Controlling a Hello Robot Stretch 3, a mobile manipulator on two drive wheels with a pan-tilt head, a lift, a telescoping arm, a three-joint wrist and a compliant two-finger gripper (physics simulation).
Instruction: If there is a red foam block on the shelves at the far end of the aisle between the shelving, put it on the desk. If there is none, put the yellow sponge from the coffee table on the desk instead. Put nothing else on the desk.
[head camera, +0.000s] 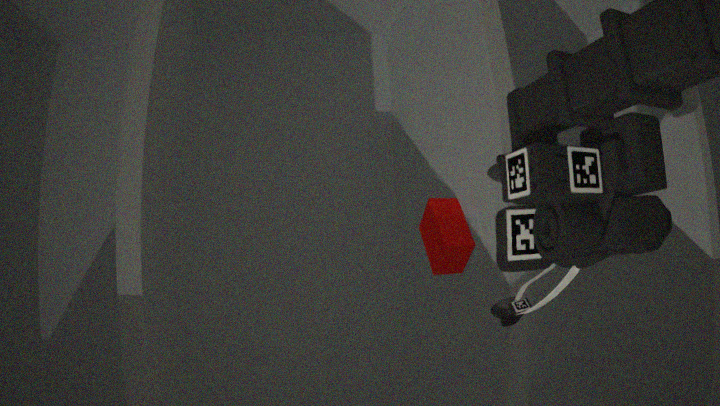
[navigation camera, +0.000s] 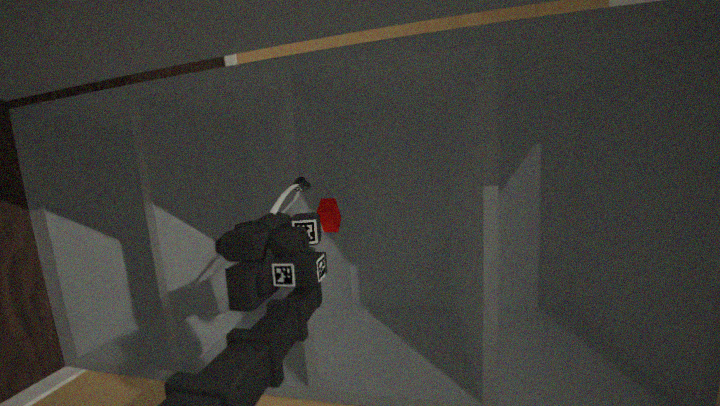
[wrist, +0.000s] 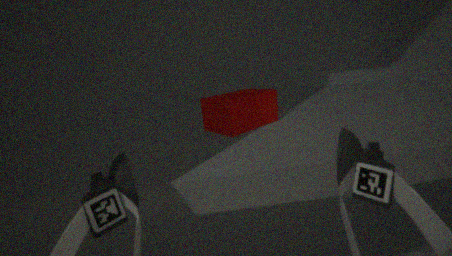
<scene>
I see a red foam block (head camera: 446, 236).
The red foam block is seen too in the wrist view (wrist: 231, 114).
</scene>
